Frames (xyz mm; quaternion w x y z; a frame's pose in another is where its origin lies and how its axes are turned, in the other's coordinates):
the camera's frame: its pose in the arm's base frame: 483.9 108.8 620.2 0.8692 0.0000 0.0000 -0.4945
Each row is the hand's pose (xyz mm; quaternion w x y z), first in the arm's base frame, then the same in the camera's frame.
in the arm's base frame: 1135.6 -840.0 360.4 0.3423 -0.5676 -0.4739 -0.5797
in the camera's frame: 1148.6 75.4 -259.8 0.5842 -0.2590 -0.6926 -0.3346
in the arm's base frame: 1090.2 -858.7 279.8 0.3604 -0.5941 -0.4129 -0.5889
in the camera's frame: 1141.5 26.8 -340.4 0.6044 -0.3122 -0.6526 -0.3336
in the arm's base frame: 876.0 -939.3 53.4 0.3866 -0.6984 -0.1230 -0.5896
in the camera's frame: 1101.3 -198.5 -566.8 0.6276 -0.5462 -0.4523 -0.3213
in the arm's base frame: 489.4 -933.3 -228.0 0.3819 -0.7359 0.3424 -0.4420
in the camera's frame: 898.6 -527.7 -848.2 0.5505 -0.8089 -0.0663 -0.1953
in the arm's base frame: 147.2 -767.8 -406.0 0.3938 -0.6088 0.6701 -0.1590
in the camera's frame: 581.5 -737.3 -1026.2 0.4209 -0.8605 0.2814 0.0565
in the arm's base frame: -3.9 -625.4 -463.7 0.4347 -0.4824 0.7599 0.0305
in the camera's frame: 381.9 -794.5 -1083.9 0.3627 -0.7950 0.4219 0.2415
